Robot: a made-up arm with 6 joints.
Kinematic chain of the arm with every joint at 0, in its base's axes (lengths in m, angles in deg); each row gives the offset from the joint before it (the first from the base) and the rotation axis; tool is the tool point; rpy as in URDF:
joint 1: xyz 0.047 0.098 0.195 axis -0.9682 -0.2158 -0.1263
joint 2: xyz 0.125 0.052 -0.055 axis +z
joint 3: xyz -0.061 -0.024 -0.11 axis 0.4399 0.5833 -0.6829
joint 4: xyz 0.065 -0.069 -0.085 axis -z
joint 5: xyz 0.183 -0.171 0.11 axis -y
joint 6: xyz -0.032 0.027 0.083 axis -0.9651 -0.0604 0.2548
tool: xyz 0.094 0.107 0.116 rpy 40 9.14 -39.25
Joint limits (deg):
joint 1: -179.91..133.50
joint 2: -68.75..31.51
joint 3: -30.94..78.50
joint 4: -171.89..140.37
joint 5: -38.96..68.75
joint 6: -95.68..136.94
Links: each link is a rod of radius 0.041 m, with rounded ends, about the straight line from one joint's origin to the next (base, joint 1, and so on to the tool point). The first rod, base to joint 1, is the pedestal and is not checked.
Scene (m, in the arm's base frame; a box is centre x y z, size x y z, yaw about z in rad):
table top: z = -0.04
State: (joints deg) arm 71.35 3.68 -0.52 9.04 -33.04 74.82
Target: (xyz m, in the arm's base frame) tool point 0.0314 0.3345 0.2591
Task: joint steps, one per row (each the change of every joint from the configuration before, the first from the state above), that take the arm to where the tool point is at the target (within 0.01 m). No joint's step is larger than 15 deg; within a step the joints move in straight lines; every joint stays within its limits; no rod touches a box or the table.
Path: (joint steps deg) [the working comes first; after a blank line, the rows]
Joints at the target: 133.50 -50.34 -30.87 59.91 -14.99 15.90
Straight joint move there: clear.

1: 12.43 -10.80 -6.07 10.17 3.61 -11.78
2: 12.43 -10.81 -6.07 10.18 3.61 -11.79
3: 12.43 -10.80 -6.07 10.17 3.61 -11.78
4: 12.43 -10.81 -6.07 10.17 3.61 -11.79
5: 12.43 -10.80 -6.07 10.18 3.61 -11.78

